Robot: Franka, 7 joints.
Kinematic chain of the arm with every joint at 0, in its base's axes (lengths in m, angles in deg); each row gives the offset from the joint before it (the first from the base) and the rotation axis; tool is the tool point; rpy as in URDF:
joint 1: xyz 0 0 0.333 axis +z
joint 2: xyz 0 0 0 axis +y
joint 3: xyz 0 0 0.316 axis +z
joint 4: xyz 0.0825 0 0 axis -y
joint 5: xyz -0.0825 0 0.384 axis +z
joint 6: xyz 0 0 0 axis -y
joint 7: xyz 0.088 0 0 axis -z
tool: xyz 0 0 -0.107 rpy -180 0 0
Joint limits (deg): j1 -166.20..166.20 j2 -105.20..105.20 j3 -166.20..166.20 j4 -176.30..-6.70 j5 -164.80..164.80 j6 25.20..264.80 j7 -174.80..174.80
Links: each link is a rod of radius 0.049 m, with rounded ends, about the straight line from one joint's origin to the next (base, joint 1, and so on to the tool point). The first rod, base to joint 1, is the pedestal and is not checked.
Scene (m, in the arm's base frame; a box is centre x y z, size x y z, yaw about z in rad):
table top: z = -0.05
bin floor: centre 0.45 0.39 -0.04 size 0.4 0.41 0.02 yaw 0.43
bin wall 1: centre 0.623 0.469 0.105 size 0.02 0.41 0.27 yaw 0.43
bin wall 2: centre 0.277 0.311 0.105 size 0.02 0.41 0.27 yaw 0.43
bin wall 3: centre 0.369 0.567 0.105 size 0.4 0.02 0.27 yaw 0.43
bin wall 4: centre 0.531 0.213 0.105 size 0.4 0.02 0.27 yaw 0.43
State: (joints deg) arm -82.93 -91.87 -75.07 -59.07 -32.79 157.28 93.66
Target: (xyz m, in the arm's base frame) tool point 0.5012 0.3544 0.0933
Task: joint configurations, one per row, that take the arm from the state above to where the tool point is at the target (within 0.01 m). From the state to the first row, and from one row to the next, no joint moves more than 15 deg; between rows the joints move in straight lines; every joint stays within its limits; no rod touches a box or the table.
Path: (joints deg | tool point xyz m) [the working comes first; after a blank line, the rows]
Joints at the target: -166.20 -49.06 -155.64 -99.79 -34.44 122.39 93.66
Straight joint move there: touches bin wall 2, bin wall 3.

1: -96.81 -79.32 -88.18 -66.84 -32.86 149.94 93.66 | -0.4461 0.6556 0.4751
2: -110.69 -66.78 -101.30 -74.61 -32.93 142.61 93.66 | -0.3274 0.6978 0.4462
3: -124.57 -54.23 -114.41 -82.38 -33.00 135.27 93.66 | -0.1472 0.7288 0.3967
4: -138.44 -41.69 -127.53 -90.15 -33.07 127.94 93.66 | 0.0872 0.7017 0.3581
5: -152.32 -29.14 -140.64 -97.92 -33.14 120.60 93.66 | 0.3274 0.5772 0.3512
6: -166.20 -16.59 -153.76 -105.70 -33.21 113.26 93.66 | 0.5012 0.3544 0.3788
7: -166.20 -27.42 -154.39 -103.73 -33.62 116.30 93.66 | 0.5164 0.3586 0.2864
8: -166.20 -38.24 -155.01 -101.76 -34.03 119.35 93.66 | 0.5166 0.3588 0.1904
9: -166.20 -49.06 -155.64 -99.79 -34.44 122.39 93.66 | 0.5012 0.3544 0.0933

